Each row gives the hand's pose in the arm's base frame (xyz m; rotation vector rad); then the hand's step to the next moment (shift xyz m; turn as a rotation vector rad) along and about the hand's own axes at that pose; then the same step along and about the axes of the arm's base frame.
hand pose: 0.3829 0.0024 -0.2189 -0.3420 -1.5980 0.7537
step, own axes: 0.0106 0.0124 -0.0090 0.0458 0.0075 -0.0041
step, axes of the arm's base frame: 0.0042 0.0181 0.0003 -0.0059 0.0348 0.0304
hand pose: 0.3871 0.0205 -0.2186 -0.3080 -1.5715 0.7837
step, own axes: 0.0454 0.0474 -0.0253 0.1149 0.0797 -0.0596
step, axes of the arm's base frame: 0.0046 0.0701 0.0041 0.0172 0.1466 0.0362
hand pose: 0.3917 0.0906 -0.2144 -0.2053 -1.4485 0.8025
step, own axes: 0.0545 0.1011 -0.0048 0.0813 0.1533 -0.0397
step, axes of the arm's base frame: -0.0365 0.1078 -0.0159 -0.0251 0.1736 -0.0303
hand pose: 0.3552 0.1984 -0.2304 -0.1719 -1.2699 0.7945
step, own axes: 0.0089 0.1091 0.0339 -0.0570 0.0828 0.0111
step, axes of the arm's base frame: -0.0773 0.0746 -0.0398 -0.0503 0.0218 -0.0850
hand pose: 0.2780 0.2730 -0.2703 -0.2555 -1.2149 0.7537
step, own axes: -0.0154 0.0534 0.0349 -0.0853 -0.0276 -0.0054
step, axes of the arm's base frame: -0.0546 0.0221 -0.0289 0.0032 -0.0742 -0.0505
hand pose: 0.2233 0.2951 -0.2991 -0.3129 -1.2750 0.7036
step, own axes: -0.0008 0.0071 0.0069 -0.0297 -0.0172 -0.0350
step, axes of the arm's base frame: -0.0088 0.0037 -0.0028 0.0347 -0.0262 -0.0227
